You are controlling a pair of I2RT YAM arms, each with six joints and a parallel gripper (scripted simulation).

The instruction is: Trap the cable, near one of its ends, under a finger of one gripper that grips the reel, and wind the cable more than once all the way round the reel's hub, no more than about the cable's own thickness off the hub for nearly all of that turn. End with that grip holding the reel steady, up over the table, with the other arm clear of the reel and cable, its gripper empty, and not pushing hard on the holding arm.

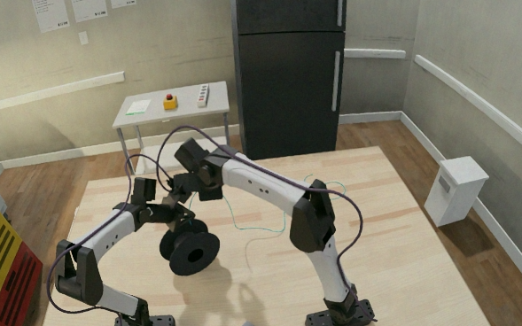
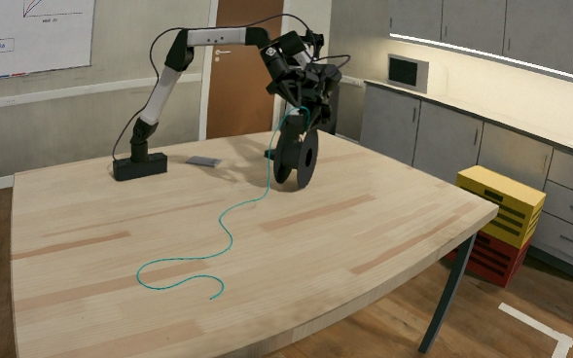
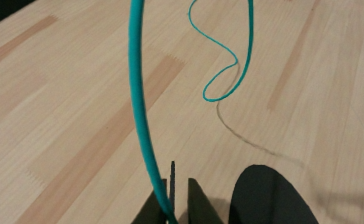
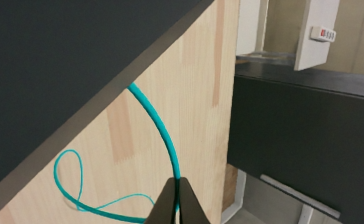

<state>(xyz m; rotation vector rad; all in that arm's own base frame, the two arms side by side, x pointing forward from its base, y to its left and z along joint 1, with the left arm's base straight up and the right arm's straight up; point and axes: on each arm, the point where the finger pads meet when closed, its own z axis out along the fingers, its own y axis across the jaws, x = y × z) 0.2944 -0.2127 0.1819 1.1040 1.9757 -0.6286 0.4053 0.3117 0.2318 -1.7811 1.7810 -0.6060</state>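
My left hand is 60 mm past the black reel, 20 mm to the right of it and 100 mm above it. Round my left hand: flat grey plate 350 mm behind, 170 mm to the right, 190 mm below.
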